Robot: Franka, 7 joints.
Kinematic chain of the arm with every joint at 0, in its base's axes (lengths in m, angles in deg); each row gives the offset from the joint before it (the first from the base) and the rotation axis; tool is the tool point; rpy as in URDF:
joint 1: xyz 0 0 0.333 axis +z
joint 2: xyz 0 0 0 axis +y
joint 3: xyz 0 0 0.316 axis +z
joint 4: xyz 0.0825 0 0 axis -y
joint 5: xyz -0.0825 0 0.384 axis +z
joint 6: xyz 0 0 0 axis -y
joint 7: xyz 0.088 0 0 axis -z
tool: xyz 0 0 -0.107 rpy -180 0 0
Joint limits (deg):
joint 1: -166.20..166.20
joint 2: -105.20..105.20
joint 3: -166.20..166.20
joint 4: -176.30..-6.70
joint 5: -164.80..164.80
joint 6: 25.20..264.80
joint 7: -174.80..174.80
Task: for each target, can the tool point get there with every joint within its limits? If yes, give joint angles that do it. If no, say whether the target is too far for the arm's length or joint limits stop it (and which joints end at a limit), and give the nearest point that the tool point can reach.
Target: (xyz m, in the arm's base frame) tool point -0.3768 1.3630 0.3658
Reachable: no: too far | nearest point -0.2285 0.8267 0.3529 | short by 0.557 m
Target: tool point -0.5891 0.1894 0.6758
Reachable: yes | joints -89.19 -53.13 -76.55 -92.58 53.48 132.84 -60.82
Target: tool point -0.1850 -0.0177 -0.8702
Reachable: no: too far | nearest point -0.2296 -0.0413 -0.3582 | short by 0.514 m
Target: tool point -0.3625 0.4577 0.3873
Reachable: yes | joints -89.27 -37.63 -137.55 -81.64 16.22 57.59 142.12
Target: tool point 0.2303 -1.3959 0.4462
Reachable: no: too far | nearest point 0.1392 -0.8438 0.4014 | short by 0.561 m
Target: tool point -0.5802 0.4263 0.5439
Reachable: yes | joints 94.19 77.53 92.45 -79.52 -79.46 177.31 -135.60
